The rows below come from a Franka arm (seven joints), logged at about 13 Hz.
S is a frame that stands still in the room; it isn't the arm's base.
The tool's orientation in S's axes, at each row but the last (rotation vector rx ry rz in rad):
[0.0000 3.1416 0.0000]
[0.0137 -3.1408 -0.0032]
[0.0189 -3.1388 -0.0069]
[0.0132 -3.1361 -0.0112]
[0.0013 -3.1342 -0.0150]
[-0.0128 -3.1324 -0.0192]
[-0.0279 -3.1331 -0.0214]
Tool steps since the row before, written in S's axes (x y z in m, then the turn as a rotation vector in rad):
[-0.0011 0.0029 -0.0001 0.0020 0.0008 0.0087]
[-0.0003 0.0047 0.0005 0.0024 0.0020 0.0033]
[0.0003 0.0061 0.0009 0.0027 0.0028 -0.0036]
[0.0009 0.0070 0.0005 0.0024 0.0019 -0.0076]
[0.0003 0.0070 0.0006 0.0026 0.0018 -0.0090]
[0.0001 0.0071 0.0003 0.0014 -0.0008 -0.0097]
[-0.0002 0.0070 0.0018 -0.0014 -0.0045 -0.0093]
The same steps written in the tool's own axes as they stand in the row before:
[0.0011 0.0029 0.0001 -0.0020 0.0008 -0.0087]
[0.0003 0.0047 -0.0005 -0.0024 0.0020 -0.0033]
[-0.0004 0.0061 -0.0009 -0.0027 0.0028 0.0036]
[-0.0010 0.0070 -0.0005 -0.0025 0.0018 0.0076]
[-0.0003 0.0070 -0.0005 -0.0027 0.0017 0.0090]
[0.0000 0.0071 -0.0002 -0.0015 -0.0009 0.0097]
[0.0003 0.0070 -0.0017 0.0012 -0.0047 0.0092]

